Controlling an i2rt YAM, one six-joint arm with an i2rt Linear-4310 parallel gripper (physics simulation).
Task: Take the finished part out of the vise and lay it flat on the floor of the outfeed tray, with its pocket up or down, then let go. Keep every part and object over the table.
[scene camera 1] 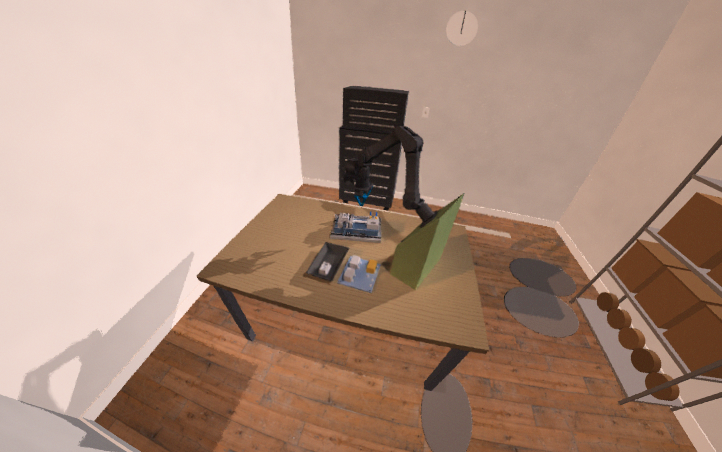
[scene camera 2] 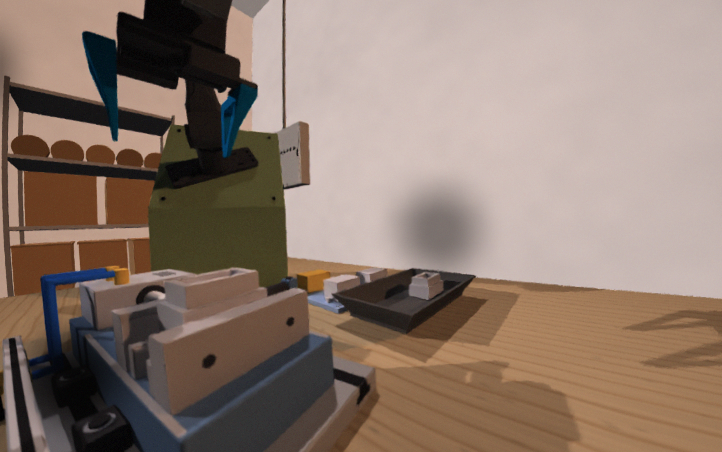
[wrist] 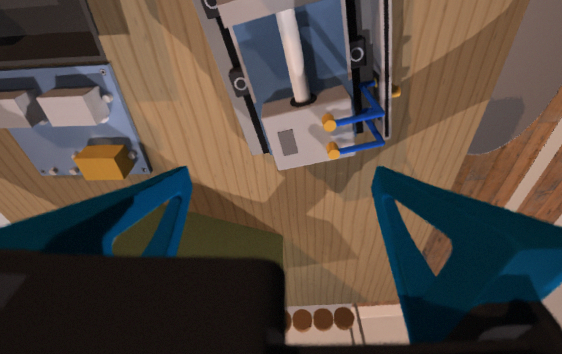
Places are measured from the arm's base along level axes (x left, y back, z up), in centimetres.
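Pixels of known places: gripper, fingertip midpoint: (scene camera 1: 363,201) (scene camera 2: 177,149) (wrist: 281,176); arm's base at its link origin: (scene camera 1: 430,219) (scene camera 2: 215,167).
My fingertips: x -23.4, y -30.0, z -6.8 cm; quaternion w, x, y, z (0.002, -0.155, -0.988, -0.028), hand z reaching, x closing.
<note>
Ahead of a thing's pixels: the offset from my fingertips to its top centre. "*": to the spot under its first point.
The vise @[dx -2.5, dy -3.1, dz -13.1 cm] (scene camera 1: 355,232) (scene camera 2: 266,391) (wrist: 307,132) stands near the back of the table, with a blue body and pale jaws. The finished part @[dx -2.6, dy -10.0, dz -11.5 cm] (scene camera 2: 213,290), pale and stepped with a pocket on top, sits between the jaws in scene camera 2. It does not show in the wrist view. My gripper (scene camera 1: 362,198) (scene camera 2: 171,147) (wrist: 281,176) is open and empty, high above the vise's end block. The dark outfeed tray (scene camera 1: 333,255) (scene camera 2: 372,312) (wrist: 45,47) lies in front of the vise. Another pale part @[dx +31.8, dy -18.6, dz -18.3 cm] (scene camera 1: 324,268) (scene camera 2: 426,286) stands in it.
Blue hoses with yellow tips @[* dx -8.7, dy +4.9, dz -15.4 cm] (scene camera 2: 50,319) (wrist: 360,118) rise beside the vise. A blue plate @[dx +31.8, dy -1.0, dz -22.2 cm] (scene camera 1: 367,282) (wrist: 55,145) with pale blocks and a yellow block @[dx +28.9, dy +4.9, dz -18.6 cm] (scene camera 1: 371,265) (scene camera 2: 313,280) (wrist: 103,162) lies beside the tray. The green arm stand (scene camera 1: 420,253) (scene camera 2: 218,234) (wrist: 235,240) is near that plate.
</note>
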